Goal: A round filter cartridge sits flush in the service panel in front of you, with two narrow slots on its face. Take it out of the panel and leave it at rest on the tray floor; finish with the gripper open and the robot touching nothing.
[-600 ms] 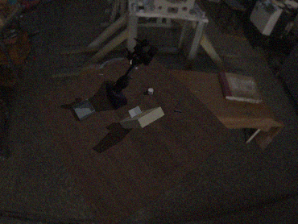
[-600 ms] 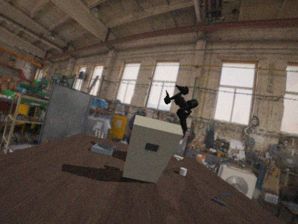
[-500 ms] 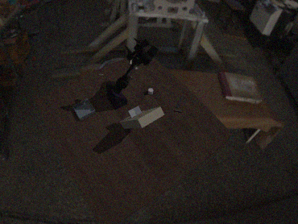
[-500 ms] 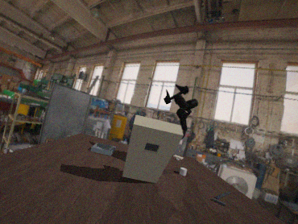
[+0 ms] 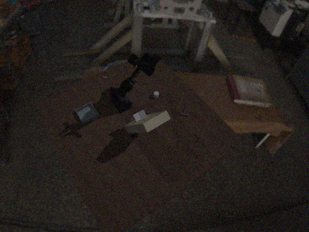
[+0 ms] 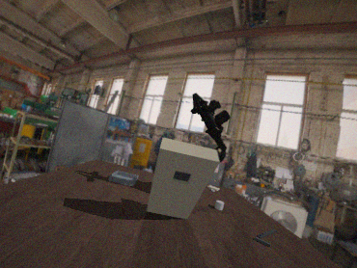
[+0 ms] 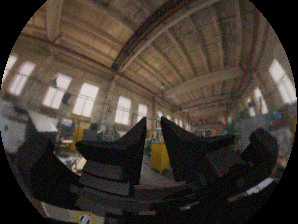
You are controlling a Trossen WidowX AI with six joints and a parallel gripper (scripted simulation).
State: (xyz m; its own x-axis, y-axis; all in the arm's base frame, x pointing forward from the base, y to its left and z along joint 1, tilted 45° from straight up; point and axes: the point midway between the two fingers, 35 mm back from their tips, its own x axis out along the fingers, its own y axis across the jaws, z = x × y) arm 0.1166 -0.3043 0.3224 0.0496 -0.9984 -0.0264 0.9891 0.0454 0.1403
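Now: gripper tip 200 mm short of the round cartridge, 20 mm to the left of it and 340 mm above it. The rest, counted from my gripper tip: blue-grey tray (270 mm behind, 260 mm to the right, 570 mm below); then service panel (150 mm ahead, 20 mm to the right, 420 mm below).
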